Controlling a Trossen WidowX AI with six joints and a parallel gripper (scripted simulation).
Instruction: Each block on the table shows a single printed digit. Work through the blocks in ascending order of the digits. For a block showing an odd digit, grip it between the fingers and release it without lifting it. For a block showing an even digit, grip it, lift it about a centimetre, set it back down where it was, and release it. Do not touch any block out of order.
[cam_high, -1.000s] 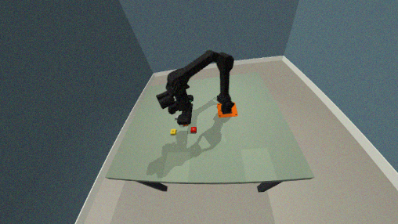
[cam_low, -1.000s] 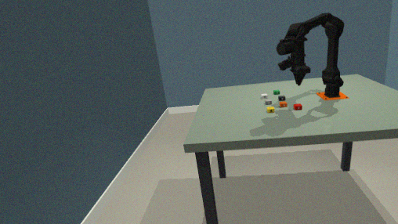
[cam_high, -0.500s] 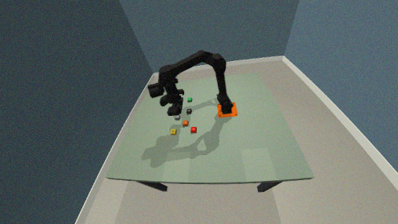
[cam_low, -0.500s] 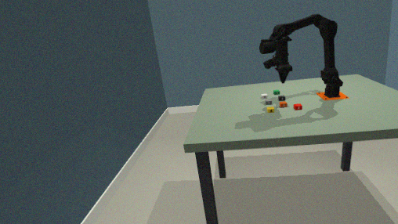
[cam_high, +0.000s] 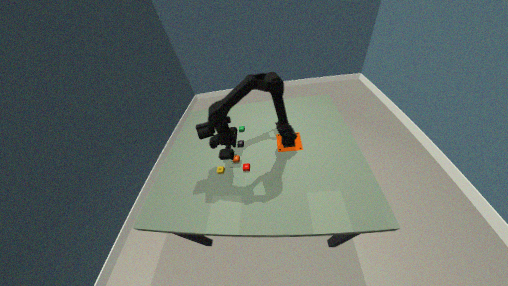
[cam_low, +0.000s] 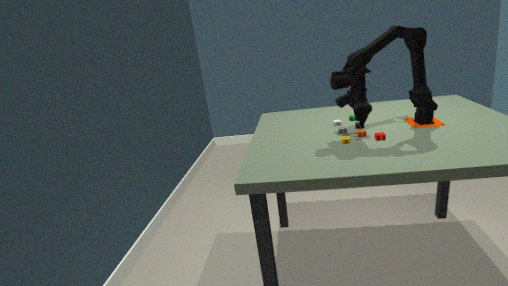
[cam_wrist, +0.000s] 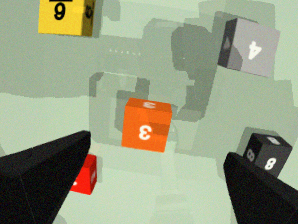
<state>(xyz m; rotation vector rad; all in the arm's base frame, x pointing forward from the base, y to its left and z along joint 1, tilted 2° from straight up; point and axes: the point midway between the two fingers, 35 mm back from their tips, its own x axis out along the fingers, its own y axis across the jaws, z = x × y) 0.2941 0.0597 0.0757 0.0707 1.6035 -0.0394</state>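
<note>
Now: the orange block 4 cm below my gripper tip and 1 cm to the left of it. The rest, counted from my gripper tip: red block: 7 cm to the left, 6 cm behind, 4 cm below; black block: 10 cm to the right, 4 cm below, 3 cm behind; grey block: 6 cm to the right, 6 cm ahead, 4 cm below.
</note>
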